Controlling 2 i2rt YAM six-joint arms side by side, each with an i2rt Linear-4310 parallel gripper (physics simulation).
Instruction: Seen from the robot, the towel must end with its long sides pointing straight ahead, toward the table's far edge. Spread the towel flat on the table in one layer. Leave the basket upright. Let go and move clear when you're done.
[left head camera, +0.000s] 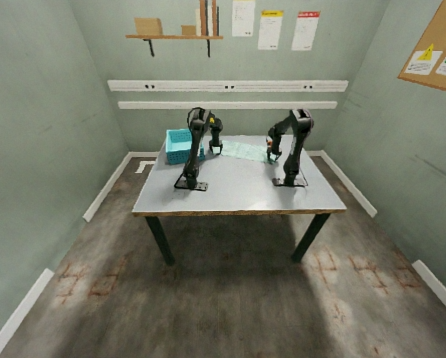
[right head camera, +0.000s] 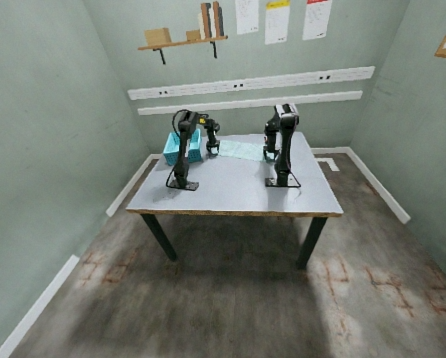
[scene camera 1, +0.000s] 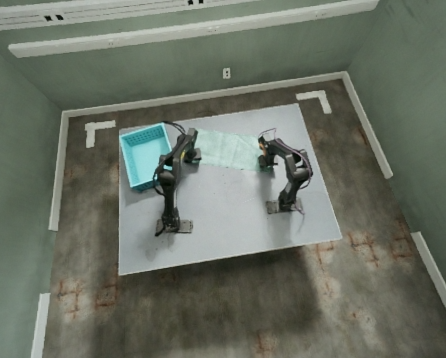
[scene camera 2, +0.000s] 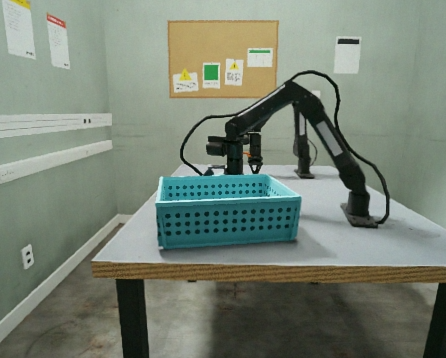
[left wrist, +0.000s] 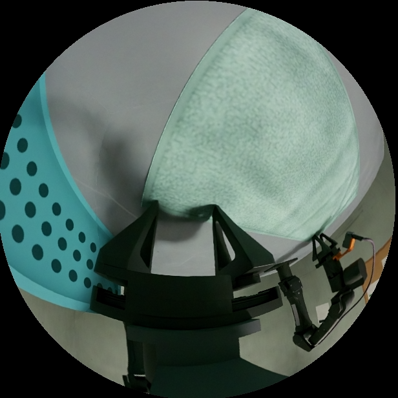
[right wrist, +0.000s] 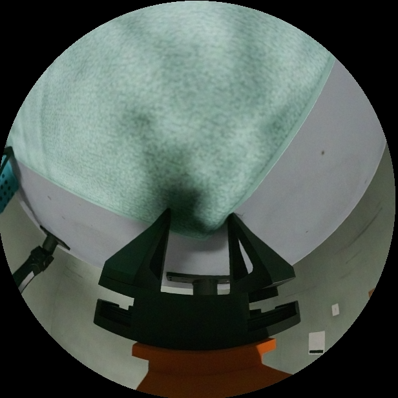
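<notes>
The pale green towel (left head camera: 244, 151) (right head camera: 241, 150) (scene camera 1: 227, 150) (left wrist: 270, 125) (right wrist: 150, 90) lies spread near the table's far edge, its long sides running mostly left to right and slightly slanted. Faint creases show near its right end. My left gripper (left head camera: 216, 151) (right head camera: 213, 152) (left wrist: 186, 206) is open, fingertips low at the towel's near-left corner area. My right gripper (left head camera: 273, 159) (right head camera: 270, 158) (scene camera 2: 255, 171) (right wrist: 200, 214) is open, fingertips astride the near-right corner. The turquoise basket (left head camera: 180, 157) (scene camera 1: 132, 155) (scene camera 2: 227, 201) (left wrist: 65, 180) stands upright at the table's far left and hides the left fingertips in scene camera 2.
The grey table (left head camera: 240, 192) (scene camera 1: 225, 215) carries both arm bases near its front. The left arm passes close to the basket's right side. A wall shelf (left head camera: 172, 36) with boxes and books hangs behind the table.
</notes>
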